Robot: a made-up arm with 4 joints. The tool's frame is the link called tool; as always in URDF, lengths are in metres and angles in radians. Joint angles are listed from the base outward.
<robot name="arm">
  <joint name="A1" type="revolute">
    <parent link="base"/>
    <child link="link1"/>
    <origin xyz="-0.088 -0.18 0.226"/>
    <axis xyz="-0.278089 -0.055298 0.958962"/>
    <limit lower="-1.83" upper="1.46"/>
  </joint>
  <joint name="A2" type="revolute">
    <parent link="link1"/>
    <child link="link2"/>
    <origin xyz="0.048 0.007 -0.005"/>
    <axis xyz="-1 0 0"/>
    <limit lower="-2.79" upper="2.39"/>
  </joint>
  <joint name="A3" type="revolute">
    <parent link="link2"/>
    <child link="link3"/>
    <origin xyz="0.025 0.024 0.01"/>
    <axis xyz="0 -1 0"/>
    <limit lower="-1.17" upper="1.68"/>
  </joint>
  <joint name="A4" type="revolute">
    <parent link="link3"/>
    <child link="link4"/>
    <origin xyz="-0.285 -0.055 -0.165"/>
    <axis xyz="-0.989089 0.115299 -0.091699"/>
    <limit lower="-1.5" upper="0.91"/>
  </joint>
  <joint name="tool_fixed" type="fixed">
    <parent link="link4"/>
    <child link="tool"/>
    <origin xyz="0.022 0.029 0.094" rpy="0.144 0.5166 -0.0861"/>
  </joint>
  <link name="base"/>
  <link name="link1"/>
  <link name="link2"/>
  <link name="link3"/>
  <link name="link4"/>
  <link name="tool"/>
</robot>
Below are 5 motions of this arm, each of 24 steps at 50 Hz.
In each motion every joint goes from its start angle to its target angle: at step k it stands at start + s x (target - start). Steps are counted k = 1, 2, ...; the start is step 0. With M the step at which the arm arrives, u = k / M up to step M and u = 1 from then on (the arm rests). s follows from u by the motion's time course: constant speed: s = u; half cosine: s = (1 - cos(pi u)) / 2; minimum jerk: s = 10 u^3 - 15 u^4 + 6 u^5.
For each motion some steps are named. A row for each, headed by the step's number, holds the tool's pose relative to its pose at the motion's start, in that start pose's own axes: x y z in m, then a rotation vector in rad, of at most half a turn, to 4 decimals.
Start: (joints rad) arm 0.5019 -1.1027 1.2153 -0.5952
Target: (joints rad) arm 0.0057 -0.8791 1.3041 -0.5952
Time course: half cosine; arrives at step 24
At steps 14, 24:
14: 0.0567 -0.0540 0.0011 -0.2291 -0.2445 0.1065
24: 0.0873 -0.0815 0.0156 -0.3736 -0.3825 0.1534

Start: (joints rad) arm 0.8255 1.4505 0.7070 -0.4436
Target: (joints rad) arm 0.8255 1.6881 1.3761 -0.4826
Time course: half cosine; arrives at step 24
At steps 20, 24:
20: 0.1355 -0.1118 -0.0192 -0.2669 -0.4186 0.4360
24: 0.1472 -0.1177 -0.0170 -0.2840 -0.4453 0.4717

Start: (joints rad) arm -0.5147 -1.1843 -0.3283 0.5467
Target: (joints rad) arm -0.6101 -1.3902 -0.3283 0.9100
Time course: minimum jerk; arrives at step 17
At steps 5, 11, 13, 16, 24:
5: 0.0016 0.0067 -0.0021 -0.0141 -0.0099 -0.0116
11: 0.0080 0.0326 -0.0091 -0.0681 -0.0511 -0.0592
13: 0.0096 0.0390 -0.0107 -0.0813 -0.0620 -0.0717
16: 0.0105 0.0427 -0.0115 -0.0888 -0.0684 -0.0791
24: 0.0106 0.0428 -0.0115 -0.0890 -0.0685 -0.0793

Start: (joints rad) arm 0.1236 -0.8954 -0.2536 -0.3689
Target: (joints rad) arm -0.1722 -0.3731 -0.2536 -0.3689
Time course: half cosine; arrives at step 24
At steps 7, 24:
7: 0.0036 0.0054 -0.0083 -0.0435 -0.0707 -0.0600
24: 0.0234 0.0323 -0.0410 -0.1884 -0.3383 -0.3501

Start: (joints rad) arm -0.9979 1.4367 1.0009 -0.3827
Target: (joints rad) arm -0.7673 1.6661 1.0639 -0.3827
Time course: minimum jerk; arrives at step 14
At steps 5, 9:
5: 0.0133 -0.0212 0.0031 -0.0694 -0.0344 0.0643
9: 0.0442 -0.0610 0.0157 -0.2154 -0.1078 0.1920

